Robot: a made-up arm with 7 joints.
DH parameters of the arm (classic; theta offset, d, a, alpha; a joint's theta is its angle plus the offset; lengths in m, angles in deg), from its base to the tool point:
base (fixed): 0 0 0 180
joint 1: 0 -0.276 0 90
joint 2: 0 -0.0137 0 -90
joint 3: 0 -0.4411 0 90
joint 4: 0 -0.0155 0 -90
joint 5: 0 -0.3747 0 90
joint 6: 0 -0.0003 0 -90
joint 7: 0 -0.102 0 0
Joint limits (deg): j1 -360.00..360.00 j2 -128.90..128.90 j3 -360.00..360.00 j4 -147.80..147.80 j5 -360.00..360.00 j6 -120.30..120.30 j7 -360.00..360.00
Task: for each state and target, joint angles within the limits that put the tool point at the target. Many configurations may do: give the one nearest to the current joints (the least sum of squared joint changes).
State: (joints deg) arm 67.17 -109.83 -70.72 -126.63 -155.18 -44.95 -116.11
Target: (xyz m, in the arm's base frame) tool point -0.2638 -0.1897 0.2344
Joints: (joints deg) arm 39.43 -108.59 -79.07 -146.56 -152.48 -38.06 -116.11
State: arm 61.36 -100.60 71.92 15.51 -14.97 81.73 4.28
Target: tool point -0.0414 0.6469 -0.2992
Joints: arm 82.73 -128.90 63.60 -21.38 -1.83 64.31 4.28
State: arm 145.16 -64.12 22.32 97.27 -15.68 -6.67 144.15
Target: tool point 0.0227 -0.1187 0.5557
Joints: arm 134.91 -61.85 -24.49 139.42 -17.25 6.84 144.15
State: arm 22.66 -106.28 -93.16 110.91 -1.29 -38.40 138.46
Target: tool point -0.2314 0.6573 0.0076
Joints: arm 34.94 -112.38 -96.73 74.13 -0.90 -37.71 138.46
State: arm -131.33 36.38 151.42 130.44 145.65 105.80 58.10
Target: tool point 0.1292 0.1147 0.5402
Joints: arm -138.29 41.20 118.36 147.80 126.89 110.98 58.10
